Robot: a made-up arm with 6 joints. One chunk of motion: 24 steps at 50 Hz.
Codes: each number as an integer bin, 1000 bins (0 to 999) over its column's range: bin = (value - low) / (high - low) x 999, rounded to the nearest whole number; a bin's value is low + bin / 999 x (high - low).
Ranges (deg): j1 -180.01..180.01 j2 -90..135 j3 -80.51..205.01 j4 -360.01..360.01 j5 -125..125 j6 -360.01..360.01
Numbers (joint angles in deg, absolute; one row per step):
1: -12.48 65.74 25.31 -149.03 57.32 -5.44
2: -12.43 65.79 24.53 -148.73 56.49 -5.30
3: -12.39 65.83 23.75 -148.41 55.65 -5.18
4: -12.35 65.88 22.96 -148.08 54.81 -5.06
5: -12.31 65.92 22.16 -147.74 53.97 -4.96
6: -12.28 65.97 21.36 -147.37 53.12 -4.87
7: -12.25 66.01 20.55 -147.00 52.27 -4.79
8: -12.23 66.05 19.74 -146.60 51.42 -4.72
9: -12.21 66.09 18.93 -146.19 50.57 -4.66
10: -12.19 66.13 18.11 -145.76 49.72 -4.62
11: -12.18 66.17 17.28 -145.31 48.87 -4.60
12: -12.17 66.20 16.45 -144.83 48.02 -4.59
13: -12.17 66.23 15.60 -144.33 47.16 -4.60
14: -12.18 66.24 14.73 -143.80 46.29 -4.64
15: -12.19 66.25 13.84 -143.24 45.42 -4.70
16: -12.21 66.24 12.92 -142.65 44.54 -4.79
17: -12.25 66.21 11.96 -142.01 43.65 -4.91
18: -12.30 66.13 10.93 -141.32 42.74 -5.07
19: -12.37 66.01 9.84 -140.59 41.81 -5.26
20: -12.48 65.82 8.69 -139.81 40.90 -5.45
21: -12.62 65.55 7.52 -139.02 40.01 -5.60
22: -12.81 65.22 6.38 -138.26 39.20 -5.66
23: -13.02 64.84 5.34 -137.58 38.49 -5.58
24: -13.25 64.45 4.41 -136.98 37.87 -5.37
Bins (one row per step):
1: 465 691 370 293 729 492
2: 465 692 368 293 725 492
3: 465 692 365 294 722 492
4: 465 692 362 294 719 492
5: 465 692 359 295 715 493
6: 465 693 356 295 712 493
7: 466 693 354 296 708 493
8: 466 693 351 296 705 493
9: 466 693 348 297 702 493
10: 466 693 345 297 698 493
11: 466 693 342 298 695 493
12: 466 694 339 299 691 493
13: 466 694 336 299 688 493
14: 466 694 333 300 684 493
15: 466 694 330 301 681 493
16: 466 694 327 302 677 493
17: 466 694 324 302 674 493
18: 465 693 320 303 670 492
19: 465 693 316 304 667 492
20: 465 692 312 306 663 492
21: 464 691 308 307 659 492
22: 464 689 304 308 656 492
23: 463 687 300 309 653 492
24: 463 686 297 309 651 492

